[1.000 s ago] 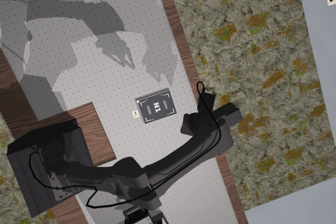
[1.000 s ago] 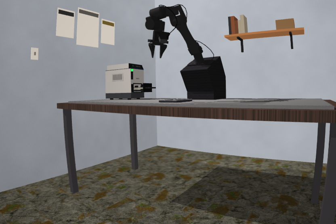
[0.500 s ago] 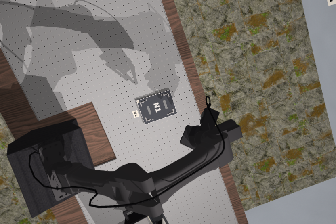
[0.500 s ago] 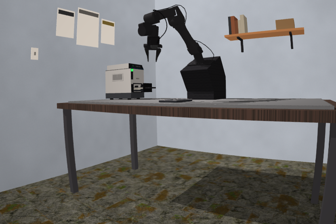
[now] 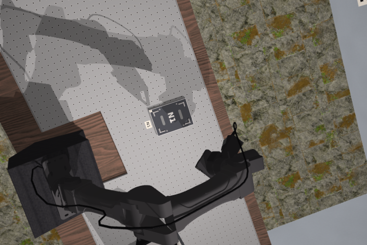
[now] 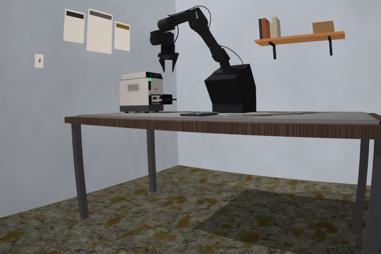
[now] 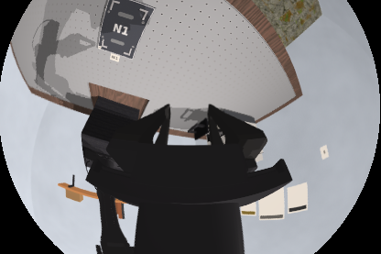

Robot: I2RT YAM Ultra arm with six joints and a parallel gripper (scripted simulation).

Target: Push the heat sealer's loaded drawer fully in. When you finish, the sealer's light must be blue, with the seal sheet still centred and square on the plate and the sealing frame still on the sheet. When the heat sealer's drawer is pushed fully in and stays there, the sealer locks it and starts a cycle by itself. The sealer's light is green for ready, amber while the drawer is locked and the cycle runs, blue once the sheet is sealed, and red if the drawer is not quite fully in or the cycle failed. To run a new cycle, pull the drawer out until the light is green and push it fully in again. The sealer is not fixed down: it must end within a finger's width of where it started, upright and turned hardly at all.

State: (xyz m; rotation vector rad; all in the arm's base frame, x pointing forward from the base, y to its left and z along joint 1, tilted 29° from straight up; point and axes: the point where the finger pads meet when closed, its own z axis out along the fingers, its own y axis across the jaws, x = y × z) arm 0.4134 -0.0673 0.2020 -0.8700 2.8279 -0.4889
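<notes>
The sealer drawer lies 26 cm behind my hand, 37 cm to the right of it and 16 cm below it. From my hand the other things lie so: label tag: 18 cm behind, 14 cm to the left, 24 cm below.
</notes>
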